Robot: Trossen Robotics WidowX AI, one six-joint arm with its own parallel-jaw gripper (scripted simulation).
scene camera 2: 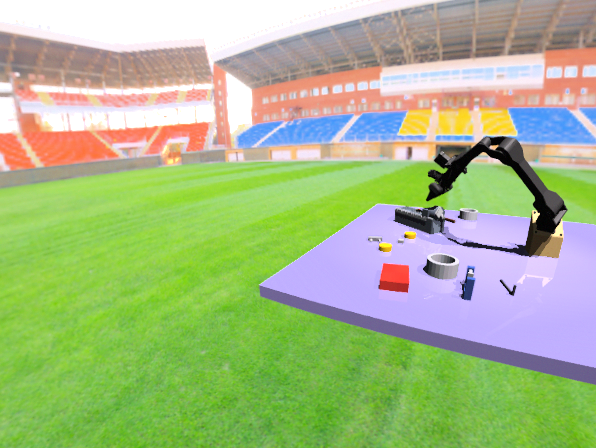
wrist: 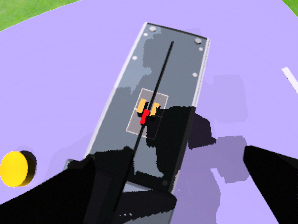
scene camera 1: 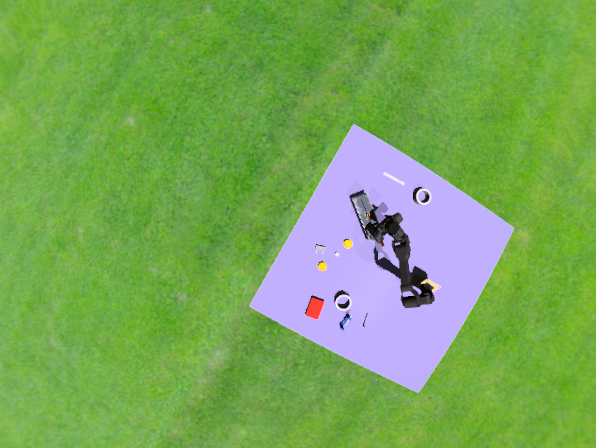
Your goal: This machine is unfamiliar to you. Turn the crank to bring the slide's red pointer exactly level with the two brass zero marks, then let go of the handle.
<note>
My gripper (wrist: 171, 160) is open, with nothing in its grasp. Also in view: a machine (wrist: 136, 168).
</note>
